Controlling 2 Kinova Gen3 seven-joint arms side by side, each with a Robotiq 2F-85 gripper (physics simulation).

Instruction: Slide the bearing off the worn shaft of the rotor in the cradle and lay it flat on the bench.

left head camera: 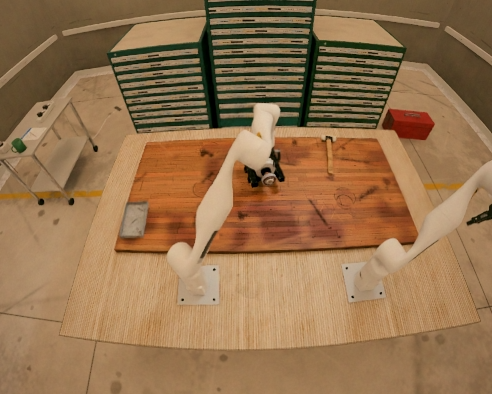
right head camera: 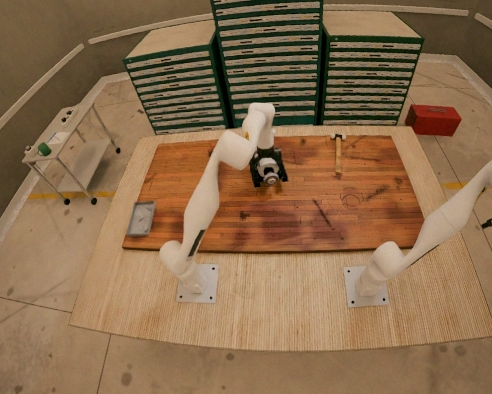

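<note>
The rotor lies in the black cradle near the bench's middle, its shaft end towards the front. A ring-shaped bearing shows on that front end. My left gripper is low over the rotor, behind the bearing. The wrist and forearm hide the rotor's rear, and its fingers cannot be made out against the dark cradle. My right gripper is off the bench at the right picture edge, partly cut off; its finger opening is unclear.
A grey tray lies at the left of the wooden bench top. A hammer lies at the back right. Green drawer cabinets stand behind the bench.
</note>
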